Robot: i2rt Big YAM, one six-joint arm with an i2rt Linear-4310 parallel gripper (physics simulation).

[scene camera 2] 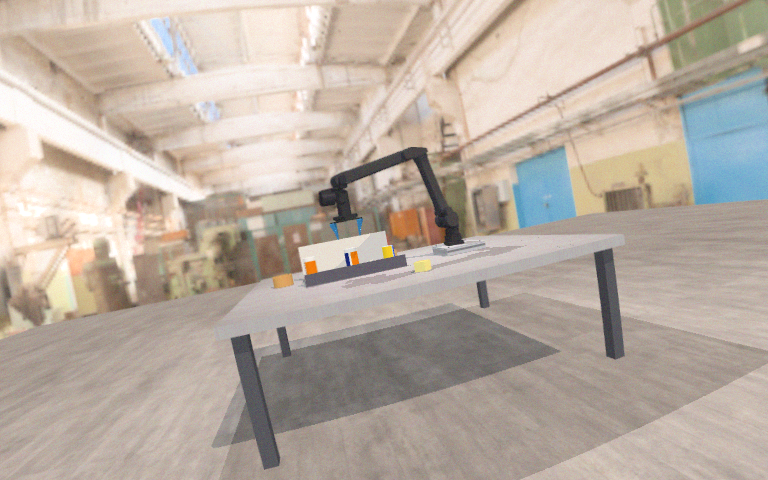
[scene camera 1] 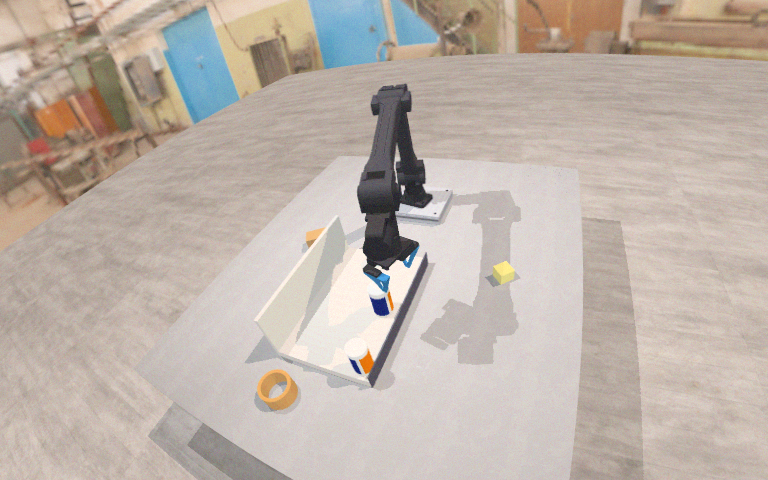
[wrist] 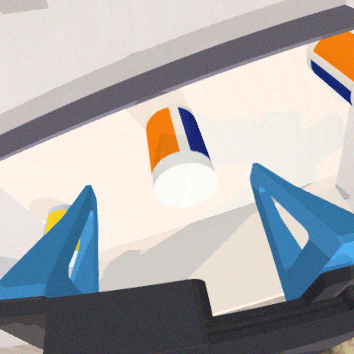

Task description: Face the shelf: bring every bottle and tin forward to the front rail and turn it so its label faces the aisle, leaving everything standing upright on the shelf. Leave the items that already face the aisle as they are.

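Frame: origin at the arm's base, x ahead, y left, z up, level; metres.
Seen in the pictures: gripper, fingertip midpoint: [scene camera 2: 349,237] [scene camera 1: 396,279] [wrist: 173,180]; arm's base, link origin: [scene camera 2: 454,243] [scene camera 1: 415,200].
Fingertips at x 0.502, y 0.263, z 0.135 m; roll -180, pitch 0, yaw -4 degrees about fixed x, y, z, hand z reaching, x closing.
Observation:
Pixels of each thing's middle, then the offset from my fingertips to it. "pt": a spot on its surface instead.
- middle bottle, body centre: [wrist: 176,151] [scene camera 1: 381,299] [scene camera 2: 351,259] dx +0.011, dy -0.064, dz -0.099 m
- front rail, body centre: [wrist: 147,81] [scene camera 1: 402,313] [scene camera 2: 357,271] dx -0.006, dy -0.010, dz -0.153 m
- end bottle, body centre: [scene camera 1: 360,357] [scene camera 2: 310,268] dx +0.191, dy +0.000, dz -0.100 m
- yellow-labelled tin, body centre: [wrist: 63,235] [scene camera 2: 388,253] dx -0.161, dy -0.191, dz -0.113 m
- shelf's tall back panel, surface spot: [scene camera 1: 300,283] pt dx +0.099, dy -0.289, dz -0.055 m
- orange ring, body centre: [scene camera 1: 277,389] [scene camera 2: 283,280] dx +0.370, dy -0.161, dz -0.150 m
- orange block, body centre: [scene camera 1: 319,238] dx -0.161, dy -0.499, dz -0.150 m
- yellow cube, body centre: [scene camera 1: 503,272] [scene camera 2: 422,265] dx -0.275, dy +0.189, dz -0.156 m
My gripper [scene camera 1: 396,277] [scene camera 2: 348,236] [wrist: 173,180] is open and empty above the shelf. Below and between its fingers in the wrist view, the middle bottle [scene camera 1: 380,302] [scene camera 2: 352,258] [wrist: 165,135] stands upright, a small gap behind the front rail [scene camera 1: 400,316] [scene camera 2: 356,270] [wrist: 165,75]. Its orange label is turned partly sideways, with blue beside it. The end bottle [scene camera 1: 358,356] [scene camera 2: 310,266] [wrist: 337,55] stands close to the rail, orange towards the aisle. A yellow-labelled tin [scene camera 2: 387,251] [wrist: 55,218] stands farther back from the rail, partly hidden by a finger in the wrist view.
The shelf's tall back panel [scene camera 1: 300,283] [scene camera 2: 322,251] rises behind the items. An orange ring [scene camera 1: 277,389] [scene camera 2: 283,281] lies off the shelf's end. An orange block [scene camera 1: 314,237] is behind the panel. A yellow cube [scene camera 1: 503,272] [scene camera 2: 422,265] sits on the aisle side.

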